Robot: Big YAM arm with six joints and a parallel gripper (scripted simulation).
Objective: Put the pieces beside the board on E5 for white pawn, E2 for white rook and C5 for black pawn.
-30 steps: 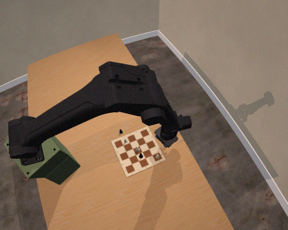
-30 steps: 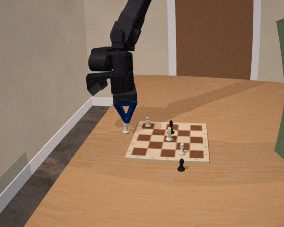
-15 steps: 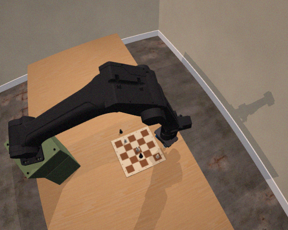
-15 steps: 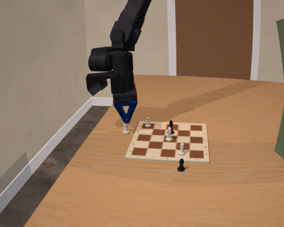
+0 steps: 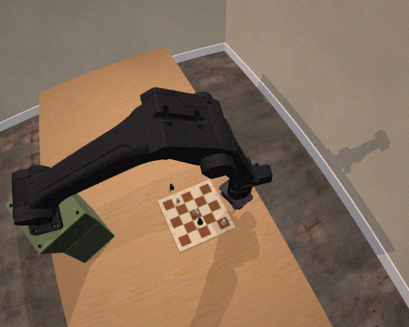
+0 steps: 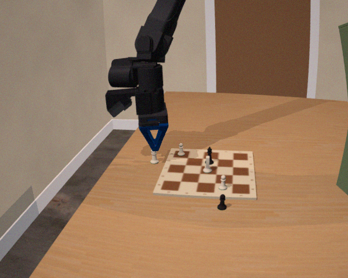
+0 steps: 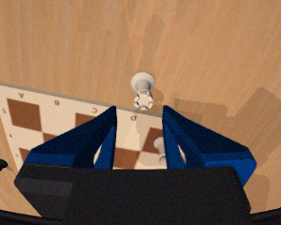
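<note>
My gripper is now 30 mm above the white rook. Round my hand: tall black piece 130 mm behind, 10 mm to the right, 20 mm below; tall white piece 130 mm behind, 30 mm to the left, 30 mm below; chessboard 140 mm behind, 30 mm to the left, 50 mm below.
</note>
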